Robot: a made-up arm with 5 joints.
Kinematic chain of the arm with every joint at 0, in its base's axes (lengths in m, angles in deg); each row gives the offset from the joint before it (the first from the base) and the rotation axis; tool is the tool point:
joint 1: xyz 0 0 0.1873 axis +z
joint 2: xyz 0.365 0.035 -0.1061 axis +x
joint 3: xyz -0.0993 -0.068 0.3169 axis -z
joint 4: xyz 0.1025 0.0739 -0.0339 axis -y
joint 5: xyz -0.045 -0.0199 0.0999 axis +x
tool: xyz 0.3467 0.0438 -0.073
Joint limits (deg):
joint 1: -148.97..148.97
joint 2: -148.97..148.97
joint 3: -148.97..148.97
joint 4: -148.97..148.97
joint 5: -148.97..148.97
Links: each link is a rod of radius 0.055 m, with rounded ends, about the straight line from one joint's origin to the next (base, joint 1, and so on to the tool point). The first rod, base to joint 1, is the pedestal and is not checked.
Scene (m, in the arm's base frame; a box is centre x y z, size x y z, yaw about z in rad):
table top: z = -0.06
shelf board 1: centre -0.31 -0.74 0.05 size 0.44 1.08 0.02 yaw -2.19
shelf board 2: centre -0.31 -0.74 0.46 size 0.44 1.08 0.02 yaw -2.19
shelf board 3: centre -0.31 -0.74 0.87 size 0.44 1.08 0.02 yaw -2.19
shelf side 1: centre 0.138 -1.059 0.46 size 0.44 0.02 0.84 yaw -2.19
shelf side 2: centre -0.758 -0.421 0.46 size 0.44 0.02 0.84 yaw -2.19
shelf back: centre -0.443 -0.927 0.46 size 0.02 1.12 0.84 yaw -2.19
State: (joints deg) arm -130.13 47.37 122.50 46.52 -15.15
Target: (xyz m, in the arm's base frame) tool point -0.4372 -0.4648 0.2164
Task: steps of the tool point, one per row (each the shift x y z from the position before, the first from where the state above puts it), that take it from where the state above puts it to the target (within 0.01 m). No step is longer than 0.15 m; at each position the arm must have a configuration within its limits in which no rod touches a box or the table.
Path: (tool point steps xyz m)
1: -0.0106 -0.1202 0.0112
2: 0.0189 -0.1128 0.0116
3: 0.0440 -0.0985 0.0110
4: 0.0635 -0.0792 0.0092
5: 0.0760 -0.0565 0.0064
6: 0.0817 -0.0328 0.0024
7: -0.0484 -0.0690 0.0000
8: -0.0409 -0.0617 -0.0035
9: -0.0338 -0.0495 -0.0014
10: -0.0283 -0.0322 0.0049

